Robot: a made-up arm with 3 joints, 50 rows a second.
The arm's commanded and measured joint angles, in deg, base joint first. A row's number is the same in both.
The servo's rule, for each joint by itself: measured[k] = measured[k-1] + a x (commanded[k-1-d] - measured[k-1]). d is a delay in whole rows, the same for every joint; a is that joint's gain. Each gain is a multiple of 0.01, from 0.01 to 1. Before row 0 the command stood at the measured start. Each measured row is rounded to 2 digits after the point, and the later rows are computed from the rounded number. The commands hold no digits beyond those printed.
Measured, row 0:
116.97 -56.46 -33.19
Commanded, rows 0 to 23:
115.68 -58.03 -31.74
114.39 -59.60 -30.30
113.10 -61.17 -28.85
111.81 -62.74 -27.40
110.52 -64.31 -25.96
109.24 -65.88 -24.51
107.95 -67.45 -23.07
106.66 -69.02 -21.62
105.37 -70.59 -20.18
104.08 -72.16 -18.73
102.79 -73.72 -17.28
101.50 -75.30 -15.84
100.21 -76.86 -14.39
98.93 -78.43 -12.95
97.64 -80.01 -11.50
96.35 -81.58 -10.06
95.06 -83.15 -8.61
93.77 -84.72 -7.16
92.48 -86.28 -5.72
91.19 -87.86 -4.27
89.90 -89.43 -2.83
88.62 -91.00 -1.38
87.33 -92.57 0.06
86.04 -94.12 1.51
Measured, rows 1 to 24:
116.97 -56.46 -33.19
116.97 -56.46 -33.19
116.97 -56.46 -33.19
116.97 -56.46 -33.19
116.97 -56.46 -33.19
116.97 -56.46 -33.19
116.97 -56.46 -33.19
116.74 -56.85 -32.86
116.32 -57.54 -32.27
115.74 -58.45 -31.48
115.03 -59.52 -30.54
114.22 -60.72 -29.49
113.32 -62.01 -28.34
112.35 -63.37 -27.13
111.33 -64.78 -25.86
110.26 -66.23 -24.55
109.15 -67.71 -23.21
108.01 -69.21 -21.85
106.84 -70.73 -20.47
105.65 -72.26 -19.07
104.44 -73.80 -17.66
103.22 -75.35 -16.24
101.98 -76.91 -14.82
100.73 -78.47 -13.39
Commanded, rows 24 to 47:
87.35 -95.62 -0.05
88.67 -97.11 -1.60
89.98 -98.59 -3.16
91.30 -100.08 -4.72
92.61 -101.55 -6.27
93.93 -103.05 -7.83
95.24 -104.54 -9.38
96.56 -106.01 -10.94
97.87 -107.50 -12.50
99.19 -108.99 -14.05
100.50 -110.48 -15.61
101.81 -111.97 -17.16
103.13 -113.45 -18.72
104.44 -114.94 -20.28
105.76 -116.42 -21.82
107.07 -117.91 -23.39
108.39 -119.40 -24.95
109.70 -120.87 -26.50
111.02 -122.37 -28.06
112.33 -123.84 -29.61
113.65 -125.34 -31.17
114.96 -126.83 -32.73
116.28 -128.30 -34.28
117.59 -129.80 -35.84
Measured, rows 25 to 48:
99.48 -80.03 -11.96
98.22 -81.59 -10.52
96.95 -83.16 -9.08
95.68 -84.73 -7.64
94.41 -86.30 -6.20
93.14 -87.87 -4.76
91.86 -89.43 -3.32
91.05 -90.98 -2.57
90.62 -92.51 -2.35
90.50 -94.03 -2.54
90.64 -95.54 -3.04
90.99 -97.04 -3.78
91.52 -98.54 -4.71
92.19 -100.04 -5.78
92.98 -101.53 -6.97
93.86 -103.02 -8.24
94.82 -104.51 -9.58
95.84 -106.00 -10.97
96.91 -107.49 -12.39
98.03 -108.98 -13.85
99.18 -110.47 -15.33
100.36 -111.96 -16.82
101.57 -113.45 -18.33
102.80 -114.94 -19.85

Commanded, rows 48 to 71:
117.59 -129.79 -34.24
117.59 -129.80 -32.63
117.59 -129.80 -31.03
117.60 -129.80 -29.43
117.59 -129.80 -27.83
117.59 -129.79 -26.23
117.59 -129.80 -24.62
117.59 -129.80 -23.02
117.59 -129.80 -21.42
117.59 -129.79 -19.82
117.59 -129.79 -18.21
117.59 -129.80 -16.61
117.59 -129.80 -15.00
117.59 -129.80 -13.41
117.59 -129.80 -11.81
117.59 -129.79 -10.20
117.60 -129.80 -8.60
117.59 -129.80 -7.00
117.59 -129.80 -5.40
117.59 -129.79 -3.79
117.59 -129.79 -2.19
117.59 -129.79 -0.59
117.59 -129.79 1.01
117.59 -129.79 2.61
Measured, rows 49 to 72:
104.04 -116.42 -21.38
105.30 -117.91 -22.92
106.57 -119.39 -24.46
107.84 -120.88 -26.00
109.12 -122.37 -27.55
110.41 -123.85 -29.10
111.70 -125.34 -30.65
112.76 -126.45 -31.48
113.63 -127.29 -31.74
114.34 -127.92 -31.58
114.93 -128.39 -31.09
115.41 -128.74 -30.34
115.80 -129.00 -29.39
116.12 -129.20 -28.29
116.38 -129.35 -27.08
116.60 -129.46 -25.78
116.78 -129.54 -24.41
116.93 -129.60 -22.98
117.05 -129.65 -21.51
117.15 -129.69 -20.01
117.23 -129.72 -18.49
117.29 -129.74 -16.95
117.34 -129.75 -15.40
117.39 -129.76 -13.84

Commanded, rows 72 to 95:
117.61 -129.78 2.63
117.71 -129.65 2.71
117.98 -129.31 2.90
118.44 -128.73 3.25
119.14 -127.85 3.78
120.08 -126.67 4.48
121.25 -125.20 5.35
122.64 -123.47 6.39
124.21 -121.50 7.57
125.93 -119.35 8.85
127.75 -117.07 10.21
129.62 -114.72 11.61
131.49 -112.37 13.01
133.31 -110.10 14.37
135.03 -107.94 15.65
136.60 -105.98 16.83
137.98 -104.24 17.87
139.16 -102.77 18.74
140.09 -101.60 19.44
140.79 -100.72 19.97
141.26 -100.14 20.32
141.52 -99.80 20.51
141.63 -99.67 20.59
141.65 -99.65 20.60
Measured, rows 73 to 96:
117.43 -129.77 -12.27
117.46 -129.78 -10.69
117.48 -129.78 -9.10
117.50 -129.78 -7.51
117.52 -129.78 -5.92
117.53 -129.78 -4.33
117.54 -129.78 -2.73
117.55 -129.78 -1.50
117.58 -129.75 -0.53
117.65 -129.64 0.26
117.79 -129.41 0.95
118.03 -129.02 1.60
118.40 -128.43 2.26
118.91 -127.62 2.97
119.58 -126.58 3.76
120.41 -125.31 4.64
121.40 -123.82 5.61
122.54 -122.13 6.67
123.81 -120.28 7.81
125.19 -118.30 9.01
126.65 -116.25 10.24
128.16 -114.17 11.48
129.68 -112.12 12.71
131.17 -110.15 13.90

